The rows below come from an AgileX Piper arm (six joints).
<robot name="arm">
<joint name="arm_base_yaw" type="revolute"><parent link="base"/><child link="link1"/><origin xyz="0 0 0.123"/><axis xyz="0 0 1"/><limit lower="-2.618" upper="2.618"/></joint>
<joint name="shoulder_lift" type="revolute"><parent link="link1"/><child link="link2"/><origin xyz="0 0 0"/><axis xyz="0 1 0"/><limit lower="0" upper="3.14"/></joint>
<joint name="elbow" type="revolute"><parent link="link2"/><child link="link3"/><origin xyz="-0.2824 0 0.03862"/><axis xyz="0 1 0"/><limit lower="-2.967" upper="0"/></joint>
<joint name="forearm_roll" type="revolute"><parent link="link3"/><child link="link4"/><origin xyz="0.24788 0 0.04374"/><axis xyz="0.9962 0 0.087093"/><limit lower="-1.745" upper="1.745"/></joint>
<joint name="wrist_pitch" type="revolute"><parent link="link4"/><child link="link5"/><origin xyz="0 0 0"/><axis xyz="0 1 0"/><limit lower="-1.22" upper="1.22"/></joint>
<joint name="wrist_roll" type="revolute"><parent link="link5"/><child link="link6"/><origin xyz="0.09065 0 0.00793"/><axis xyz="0.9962 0 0.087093"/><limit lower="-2.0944" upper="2.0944"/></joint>
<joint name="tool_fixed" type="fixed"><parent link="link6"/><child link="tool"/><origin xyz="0 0 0" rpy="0 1.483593 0"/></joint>
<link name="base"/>
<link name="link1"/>
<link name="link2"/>
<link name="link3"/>
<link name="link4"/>
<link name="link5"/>
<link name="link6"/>
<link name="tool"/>
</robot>
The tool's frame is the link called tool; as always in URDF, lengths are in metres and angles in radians.
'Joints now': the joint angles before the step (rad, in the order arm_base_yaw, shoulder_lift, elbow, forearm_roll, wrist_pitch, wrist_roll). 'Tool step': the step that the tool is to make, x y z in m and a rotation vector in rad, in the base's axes. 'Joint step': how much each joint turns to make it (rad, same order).
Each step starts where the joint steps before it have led.
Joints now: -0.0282, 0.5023, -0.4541, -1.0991, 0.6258, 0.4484
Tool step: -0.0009, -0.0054, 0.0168, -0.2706, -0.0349, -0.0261
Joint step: 0.0016, 0.0001, 0.0000, -0.3331, 0.0036, 0.0774
